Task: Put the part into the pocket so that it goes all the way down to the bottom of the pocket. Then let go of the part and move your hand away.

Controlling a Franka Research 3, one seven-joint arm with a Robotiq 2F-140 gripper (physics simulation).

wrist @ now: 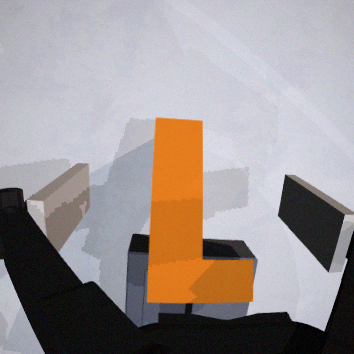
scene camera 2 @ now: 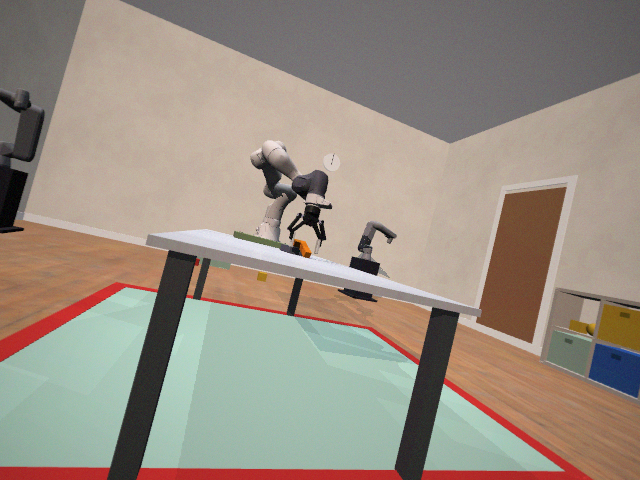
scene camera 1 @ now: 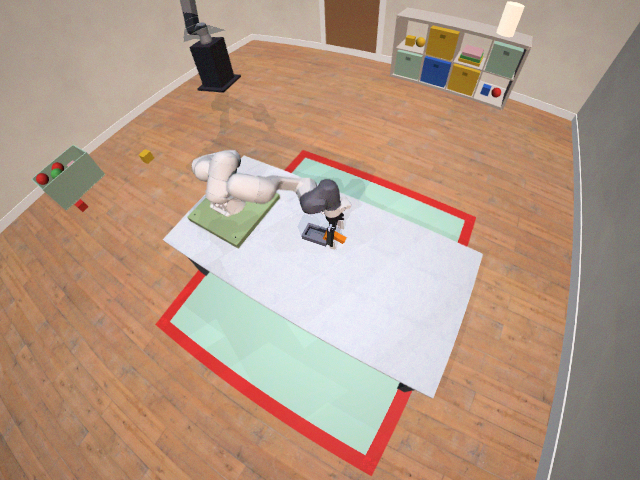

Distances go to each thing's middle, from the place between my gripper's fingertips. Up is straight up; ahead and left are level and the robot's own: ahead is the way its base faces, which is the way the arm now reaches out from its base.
Labels:
Now: the orange part [wrist: 177, 273] 1 cm behind my hand, 1 cm to the right of it and 1 cm above it. From my hand the other things lie so: grey pocket block [wrist: 137, 309] (11 cm behind, 1 cm below).

